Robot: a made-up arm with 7 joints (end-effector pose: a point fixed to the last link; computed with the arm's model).
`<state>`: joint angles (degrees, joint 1 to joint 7).
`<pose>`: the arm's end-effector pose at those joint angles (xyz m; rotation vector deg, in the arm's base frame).
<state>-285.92 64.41 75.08 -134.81 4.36 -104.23 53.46</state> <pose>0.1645 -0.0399 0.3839 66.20 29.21 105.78</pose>
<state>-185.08 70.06 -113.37 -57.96 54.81 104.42 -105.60</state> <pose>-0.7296 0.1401 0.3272 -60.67 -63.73 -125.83</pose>
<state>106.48 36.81 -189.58 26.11 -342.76 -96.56 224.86</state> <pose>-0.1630 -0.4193 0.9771 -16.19 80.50 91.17</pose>
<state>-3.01 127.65 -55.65 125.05 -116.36 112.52 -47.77</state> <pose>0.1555 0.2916 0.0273 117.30 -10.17 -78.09</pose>
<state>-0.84 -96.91 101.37 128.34 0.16 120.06 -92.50</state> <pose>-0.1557 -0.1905 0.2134 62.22 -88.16 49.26</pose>
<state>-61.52 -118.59 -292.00 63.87 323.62 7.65 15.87</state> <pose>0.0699 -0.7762 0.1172 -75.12 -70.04 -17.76</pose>
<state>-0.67 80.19 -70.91 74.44 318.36 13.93 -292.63</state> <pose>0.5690 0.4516 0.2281 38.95 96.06 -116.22</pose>
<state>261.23 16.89 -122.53 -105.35 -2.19 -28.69 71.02</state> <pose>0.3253 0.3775 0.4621 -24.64 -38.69 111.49</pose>
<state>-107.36 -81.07 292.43 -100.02 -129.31 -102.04 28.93</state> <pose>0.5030 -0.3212 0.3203 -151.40 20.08 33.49</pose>
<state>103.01 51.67 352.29 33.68 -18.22 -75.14 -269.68</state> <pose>-0.2133 -0.7207 0.7003 6.50 154.88 11.08</pose>
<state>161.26 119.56 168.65 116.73 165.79 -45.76 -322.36</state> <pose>-0.3337 -0.0202 0.5252 -17.80 -140.61 42.40</pose>
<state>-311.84 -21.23 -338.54 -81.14 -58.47 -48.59 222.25</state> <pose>-0.3477 0.4931 0.5572 -2.20 55.46 -47.99</pose>
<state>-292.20 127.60 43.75 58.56 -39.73 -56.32 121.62</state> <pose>-0.1026 -0.5515 -0.3144 -52.73 -67.72 -101.19</pose>
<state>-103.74 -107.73 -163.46 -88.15 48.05 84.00 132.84</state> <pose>0.1688 -0.6102 0.5062 -87.36 -75.91 -101.50</pose>
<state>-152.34 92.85 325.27 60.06 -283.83 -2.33 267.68</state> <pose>-0.7018 0.1149 -0.1074 -34.06 31.55 -51.03</pose>
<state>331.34 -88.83 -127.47 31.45 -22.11 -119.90 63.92</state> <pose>-0.7154 -0.2875 0.2965 -59.83 -138.16 -26.34</pose>
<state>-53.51 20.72 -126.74 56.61 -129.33 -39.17 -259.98</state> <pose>-0.2642 0.2659 0.9745 -26.39 102.81 -66.75</pose>
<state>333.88 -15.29 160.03 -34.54 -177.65 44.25 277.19</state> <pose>0.0304 0.1434 1.1190 -67.71 -122.87 85.18</pose>
